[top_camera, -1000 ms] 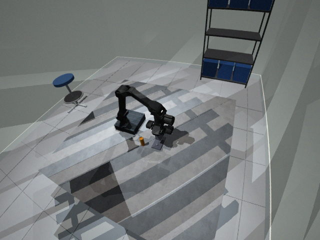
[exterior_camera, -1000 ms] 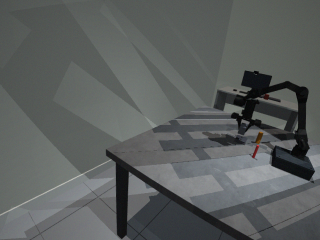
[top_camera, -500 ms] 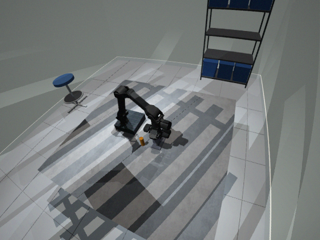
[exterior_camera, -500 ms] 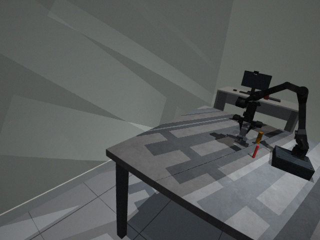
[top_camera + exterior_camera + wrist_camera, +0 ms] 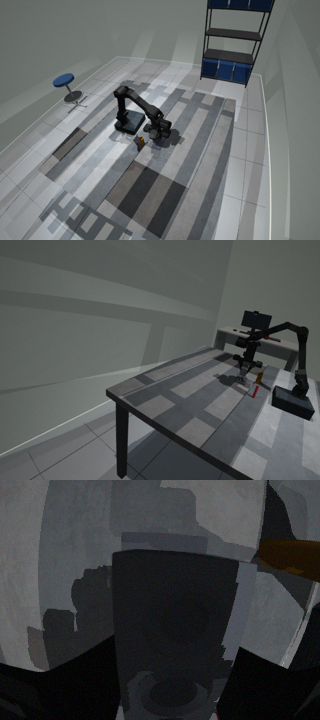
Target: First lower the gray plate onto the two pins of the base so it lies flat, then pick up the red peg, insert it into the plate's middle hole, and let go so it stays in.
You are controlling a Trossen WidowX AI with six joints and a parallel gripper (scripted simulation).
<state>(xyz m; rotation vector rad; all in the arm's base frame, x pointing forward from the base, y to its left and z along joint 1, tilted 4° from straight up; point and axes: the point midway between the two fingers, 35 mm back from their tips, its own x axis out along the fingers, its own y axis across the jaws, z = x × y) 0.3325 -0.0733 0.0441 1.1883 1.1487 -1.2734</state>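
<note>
Now: the base 50 mm below my gripper tip. The rest, counted from my gripper tip: red peg (190 mm to the left, 100 mm behind, 20 mm below); gray plate (30 mm above); orange cylinder (110 mm behind, 50 mm to the right, 20 mm below).
</note>
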